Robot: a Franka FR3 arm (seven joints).
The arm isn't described. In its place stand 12 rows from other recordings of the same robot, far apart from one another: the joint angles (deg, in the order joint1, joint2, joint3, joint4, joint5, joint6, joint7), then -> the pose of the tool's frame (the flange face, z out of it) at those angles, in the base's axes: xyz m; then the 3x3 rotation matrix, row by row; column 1 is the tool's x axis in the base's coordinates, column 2 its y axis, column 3 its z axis.
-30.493, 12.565, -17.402, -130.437, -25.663, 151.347, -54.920 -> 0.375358 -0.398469 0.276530; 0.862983 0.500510 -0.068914; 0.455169 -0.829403 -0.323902; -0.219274 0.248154 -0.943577
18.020, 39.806, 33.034, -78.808, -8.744, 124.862, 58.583 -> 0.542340 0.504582 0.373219; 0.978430 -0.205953 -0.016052; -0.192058 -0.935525 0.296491; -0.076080 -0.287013 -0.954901
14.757, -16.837, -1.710, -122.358, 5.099, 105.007, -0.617 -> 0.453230 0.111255 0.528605; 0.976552 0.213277 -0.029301; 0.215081 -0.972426 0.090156; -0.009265 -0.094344 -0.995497
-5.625, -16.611, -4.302, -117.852, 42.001, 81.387, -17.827 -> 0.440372 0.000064 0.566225; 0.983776 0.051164 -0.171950; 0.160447 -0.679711 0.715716; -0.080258 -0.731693 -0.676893
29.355, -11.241, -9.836, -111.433, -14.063, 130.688, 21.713 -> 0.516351 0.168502 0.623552; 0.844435 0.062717 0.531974; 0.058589 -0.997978 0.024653; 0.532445 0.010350 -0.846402
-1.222, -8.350, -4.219, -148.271, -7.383, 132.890, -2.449 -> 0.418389 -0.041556 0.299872; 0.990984 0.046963 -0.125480; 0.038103 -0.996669 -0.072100; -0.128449 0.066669 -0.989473
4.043, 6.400, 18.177, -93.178, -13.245, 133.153, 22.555 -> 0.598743 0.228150 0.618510; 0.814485 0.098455 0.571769; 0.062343 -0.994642 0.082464; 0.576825 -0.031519 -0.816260
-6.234, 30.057, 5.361, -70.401, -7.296, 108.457, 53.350 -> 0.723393 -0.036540 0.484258; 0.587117 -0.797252 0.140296; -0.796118 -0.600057 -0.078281; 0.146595 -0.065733 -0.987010
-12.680, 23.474, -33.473, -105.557, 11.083, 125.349, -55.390 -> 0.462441 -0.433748 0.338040; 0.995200 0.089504 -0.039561; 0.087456 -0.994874 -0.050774; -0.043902 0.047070 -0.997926
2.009, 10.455, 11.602, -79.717, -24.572, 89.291, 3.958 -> 0.604265 0.087507 0.611970; 0.986183 0.146522 0.077295; 0.164921 -0.912388 -0.374631; 0.015631 0.382202 -0.923946
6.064, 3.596, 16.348, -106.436, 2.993, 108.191, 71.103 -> 0.531542 0.220249 0.481000; 0.645092 -0.762295 -0.052555; -0.760616 -0.647191 0.051056; -0.072933 0.007038 -0.997312
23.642, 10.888, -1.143, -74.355, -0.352, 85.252, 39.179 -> 0.558280 0.231944 0.634828; 0.957867 -0.287185 0.003966; -0.287141 -0.957846 -0.009062; 0.006401 0.007542 -0.999951
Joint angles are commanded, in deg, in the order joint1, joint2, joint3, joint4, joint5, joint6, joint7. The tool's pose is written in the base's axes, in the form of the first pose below.
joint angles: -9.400, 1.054, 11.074, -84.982, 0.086, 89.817, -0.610
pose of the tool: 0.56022 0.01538 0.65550; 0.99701 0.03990 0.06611; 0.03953 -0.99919 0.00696; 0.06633 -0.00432 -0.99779
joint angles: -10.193, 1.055, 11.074, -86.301, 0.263, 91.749, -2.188
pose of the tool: 0.56386 0.00802 0.64780; 0.99560 0.05361 0.07680; 0.05305 -0.99855 0.00929; 0.07719 -0.00518 -0.99700
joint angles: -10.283, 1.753, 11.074, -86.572, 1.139, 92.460, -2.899
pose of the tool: 0.56881 0.00805 0.63999; 0.99528 0.06472 0.07231; 0.06294 -0.99766 0.02671; 0.07387 -0.02204 -0.99702
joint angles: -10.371, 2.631, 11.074, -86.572, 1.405, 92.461, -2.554
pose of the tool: 0.57338 0.00682 0.63142; 0.99674 0.05690 0.05727; 0.05501 -0.99791 0.03399; 0.05909 -0.03073 -0.99778
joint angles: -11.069, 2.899, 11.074, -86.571, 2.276, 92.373, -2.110
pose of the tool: 0.57462 0.00114 0.62871; 0.99798 0.03702 0.05158; 0.03448 -0.99819 0.04936; 0.05332 -0.04749 -0.99745
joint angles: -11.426, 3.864, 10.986, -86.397, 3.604, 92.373, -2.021
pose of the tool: 0.57951 -0.00190 0.62077; 0.99889 0.02695 0.03870; 0.02398 -0.99687 0.07530; 0.04061 -0.07429 -0.99641
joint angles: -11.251, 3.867, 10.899, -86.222, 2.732, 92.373, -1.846
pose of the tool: 0.57959 -0.00257 0.62207; 0.99881 0.02562 0.04146; 0.02310 -0.99793 0.06007; 0.04291 -0.05905 -0.99733
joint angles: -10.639, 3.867, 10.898, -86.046, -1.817, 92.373, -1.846
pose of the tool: 0.57968 -0.00460 0.62337; 0.99837 0.03619 0.04421; 0.03705 -0.99914 -0.01876; 0.04349 0.02037 -0.99885
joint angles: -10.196, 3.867, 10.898, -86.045, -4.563, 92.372, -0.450
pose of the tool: 0.57976 -0.00506 0.62358; 0.99880 0.01943 0.04491; 0.02238 -0.99755 -0.06626; 0.04352 0.06718 -0.99679
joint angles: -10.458, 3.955, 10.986, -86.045, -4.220, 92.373, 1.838
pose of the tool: 0.58017 -0.00632 0.62268; 0.99879 -0.02339 0.04319; -0.02077 -0.99798 -0.06004; 0.04451 0.05907 -0.99726
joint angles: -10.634, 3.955, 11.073, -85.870, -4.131, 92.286, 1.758
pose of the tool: 0.58005 -0.00712 0.62399; 0.99872 -0.02376 0.04463; -0.02113 -0.99807 -0.05845; 0.04593 0.05744 -0.99729
